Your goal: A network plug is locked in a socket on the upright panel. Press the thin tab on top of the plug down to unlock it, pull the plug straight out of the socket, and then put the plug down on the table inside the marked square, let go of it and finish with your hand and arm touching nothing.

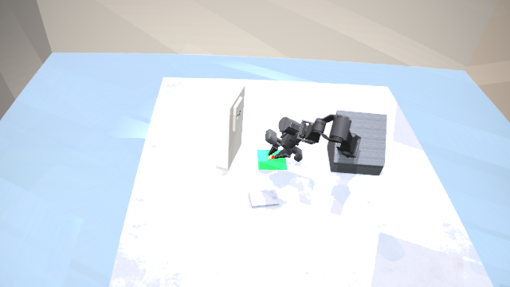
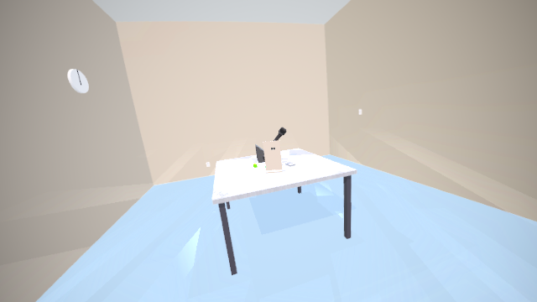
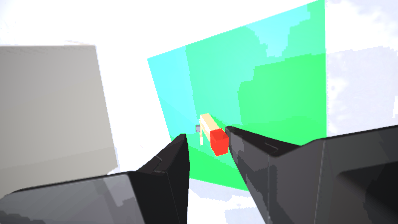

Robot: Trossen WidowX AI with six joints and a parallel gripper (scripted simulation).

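Right now the network plug is right at my gripper tip. The rest, counted from my gripper tip: upright panel 160 mm ahead, 130 mm above; marked square 10 mm behind, 20 mm below.
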